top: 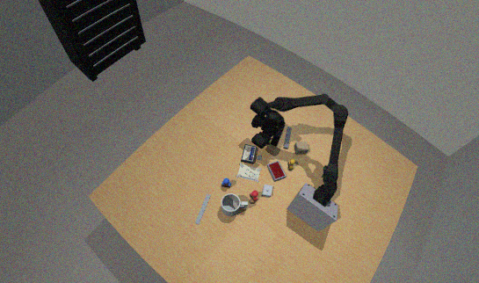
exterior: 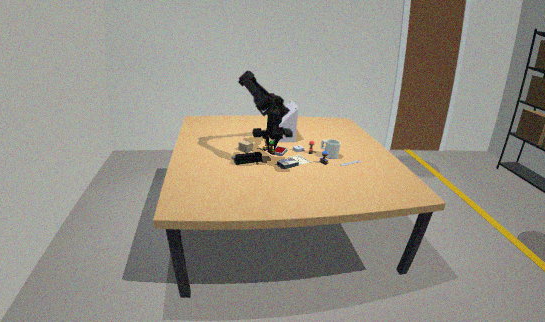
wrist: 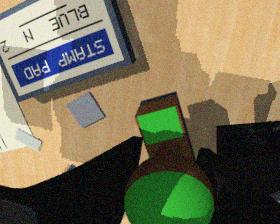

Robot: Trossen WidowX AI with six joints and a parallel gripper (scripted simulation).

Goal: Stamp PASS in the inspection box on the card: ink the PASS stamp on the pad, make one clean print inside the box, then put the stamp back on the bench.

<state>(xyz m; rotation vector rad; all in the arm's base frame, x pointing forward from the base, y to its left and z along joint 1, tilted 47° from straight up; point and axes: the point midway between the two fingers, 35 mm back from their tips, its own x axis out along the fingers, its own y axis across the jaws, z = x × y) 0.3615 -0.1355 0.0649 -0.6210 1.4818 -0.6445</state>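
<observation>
The red ink pad lies 12 cm behind my gripper tip, 7 cm to the left of it and 7 cm below it. Round my gripper tip: yellow stamp 16 cm behind, 5 cm below; then green-knobbed stamp right at my gripper tip; then blue stamp pad tin 3 cm ahead, 8 cm to the left, 6 cm below.
</observation>
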